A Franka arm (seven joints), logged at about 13 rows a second.
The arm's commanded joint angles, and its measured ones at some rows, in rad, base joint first. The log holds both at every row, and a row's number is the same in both.
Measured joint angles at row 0:
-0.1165 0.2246 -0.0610 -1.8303 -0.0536 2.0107 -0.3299
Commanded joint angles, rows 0 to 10:
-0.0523 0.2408 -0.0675 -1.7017 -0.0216 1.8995 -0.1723
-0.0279 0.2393 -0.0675 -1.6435 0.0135 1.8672 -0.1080
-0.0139 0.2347 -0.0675 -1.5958 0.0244 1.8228 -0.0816
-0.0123 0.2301 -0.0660 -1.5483 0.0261 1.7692 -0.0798
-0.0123 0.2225 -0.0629 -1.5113 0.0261 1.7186 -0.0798
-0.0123 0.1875 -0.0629 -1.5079 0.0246 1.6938 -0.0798
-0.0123 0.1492 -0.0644 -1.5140 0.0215 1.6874 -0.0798
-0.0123 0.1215 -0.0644 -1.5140 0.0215 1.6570 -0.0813
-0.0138 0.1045 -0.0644 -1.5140 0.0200 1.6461 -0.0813
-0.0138 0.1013 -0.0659 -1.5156 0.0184 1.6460 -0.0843
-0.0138 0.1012 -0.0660 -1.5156 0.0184 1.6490 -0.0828
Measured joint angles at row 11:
-0.0150 0.1107 -0.0632 -1.5058 0.0031 1.6610 -0.0905
